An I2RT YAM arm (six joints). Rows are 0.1 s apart.
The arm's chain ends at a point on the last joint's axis. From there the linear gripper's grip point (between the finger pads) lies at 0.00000 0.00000 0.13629 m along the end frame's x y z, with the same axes.
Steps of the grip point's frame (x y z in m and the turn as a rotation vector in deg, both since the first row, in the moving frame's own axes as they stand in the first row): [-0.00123, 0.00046, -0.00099, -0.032, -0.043, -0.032]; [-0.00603, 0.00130, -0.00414, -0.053, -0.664, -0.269]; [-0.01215, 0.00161, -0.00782, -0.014, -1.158, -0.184]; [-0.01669, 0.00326, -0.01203, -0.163, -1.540, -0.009]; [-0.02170, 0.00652, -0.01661, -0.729, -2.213, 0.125]
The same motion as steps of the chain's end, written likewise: [-0.00113, 0.00038, -0.00099, -0.032, -0.043, -0.032]; [-0.00445, 0.00117, -0.00413, -0.053, -0.664, -0.269]; [-0.00940, 0.00157, -0.00779, -0.014, -1.158, -0.184]; [-0.01303, 0.00287, -0.01198, -0.163, -1.540, -0.009]; [-0.01644, 0.00479, -0.01650, -0.729, -2.213, 0.125]
